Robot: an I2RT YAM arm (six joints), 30 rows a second.
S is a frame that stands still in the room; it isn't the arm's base.
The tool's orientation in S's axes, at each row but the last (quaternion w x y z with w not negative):
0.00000, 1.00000, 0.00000, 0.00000
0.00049, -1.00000, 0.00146, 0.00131
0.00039, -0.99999, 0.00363, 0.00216
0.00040, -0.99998, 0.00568, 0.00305
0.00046, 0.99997, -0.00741, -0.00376
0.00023, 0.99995, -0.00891, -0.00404
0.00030, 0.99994, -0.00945, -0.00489
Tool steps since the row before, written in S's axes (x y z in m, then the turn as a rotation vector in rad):
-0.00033, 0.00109, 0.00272, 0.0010, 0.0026, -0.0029
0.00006, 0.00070, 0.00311, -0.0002, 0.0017, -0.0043
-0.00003, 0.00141, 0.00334, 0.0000, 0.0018, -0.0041
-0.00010, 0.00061, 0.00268, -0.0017, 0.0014, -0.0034
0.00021, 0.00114, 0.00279, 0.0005, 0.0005, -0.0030
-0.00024, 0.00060, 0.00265, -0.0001, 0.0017, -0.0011
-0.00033, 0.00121, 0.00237, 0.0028, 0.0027, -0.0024
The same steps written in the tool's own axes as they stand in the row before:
-0.00033, -0.00109, -0.00272, 0.0010, -0.0026, 0.0029
0.00005, -0.00070, -0.00311, -0.0002, -0.0017, 0.0043
-0.00005, -0.00141, -0.00334, 0.0000, -0.0018, 0.0041
-0.00012, -0.00061, -0.00268, -0.0017, -0.0014, 0.0034
0.00017, -0.00114, -0.00279, 0.0005, -0.0005, 0.0030
-0.00027, -0.00059, -0.00265, -0.0001, -0.0017, 0.0011
-0.00038, -0.00120, -0.00237, 0.0028, -0.0028, 0.0024

